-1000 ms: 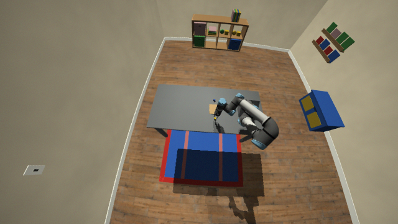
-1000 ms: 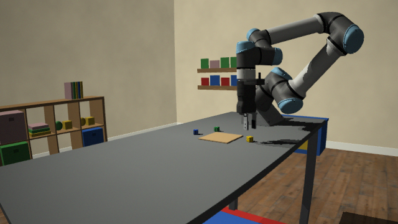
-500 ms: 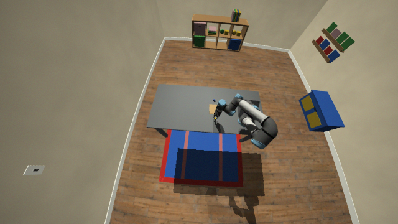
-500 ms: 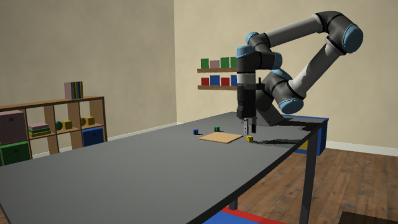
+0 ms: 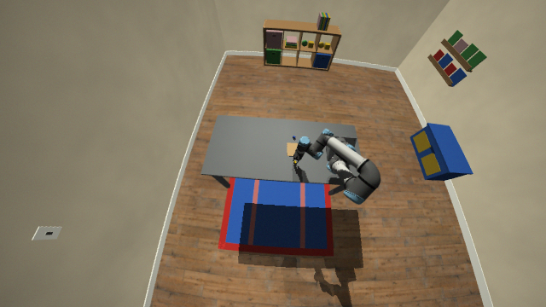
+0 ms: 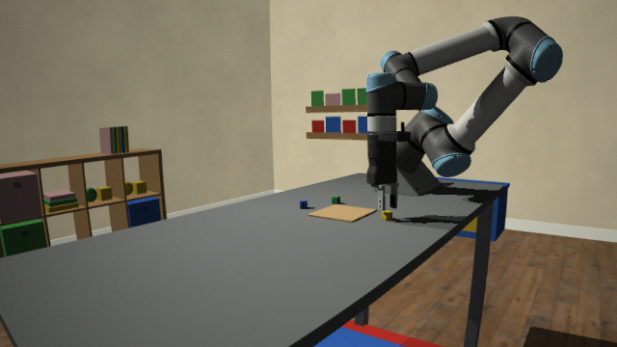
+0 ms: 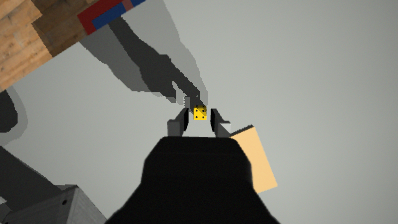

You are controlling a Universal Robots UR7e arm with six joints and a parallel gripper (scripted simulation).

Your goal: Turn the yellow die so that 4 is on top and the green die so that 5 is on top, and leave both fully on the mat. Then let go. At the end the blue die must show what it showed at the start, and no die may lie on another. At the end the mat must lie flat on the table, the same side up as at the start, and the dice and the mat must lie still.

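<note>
My gripper is now 4 cm above the yellow die. The rest, counted from my hand: tan mat: 14 cm to the right, 4 cm below; blue die: 1 cm behind, 27 cm to the right, 4 cm below; green die: 11 cm behind, 21 cm to the right, 4 cm below.
</note>
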